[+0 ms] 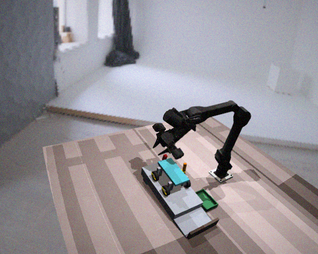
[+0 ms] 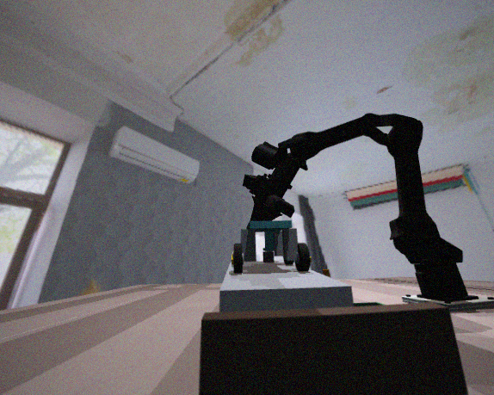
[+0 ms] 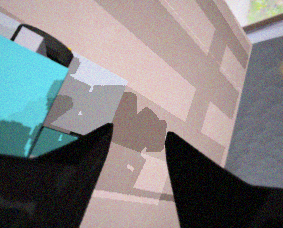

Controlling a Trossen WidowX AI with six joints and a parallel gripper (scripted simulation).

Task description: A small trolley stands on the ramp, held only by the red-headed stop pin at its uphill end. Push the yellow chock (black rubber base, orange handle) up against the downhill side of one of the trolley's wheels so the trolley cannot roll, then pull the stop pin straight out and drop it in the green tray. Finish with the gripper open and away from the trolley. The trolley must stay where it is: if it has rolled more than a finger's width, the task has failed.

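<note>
Right now the red-headed stop pin is 5 cm below my gripper tip, 3 cm behind it and 2 cm to the left of it. From my gripper tip the other things lie so: brown lip (39 cm to the left, 15 cm below); trolley (13 cm to the left, 7 cm below, 1 cm behind); yellow chock (16 cm below, 15 cm behind, 2 cm to the left).
</note>
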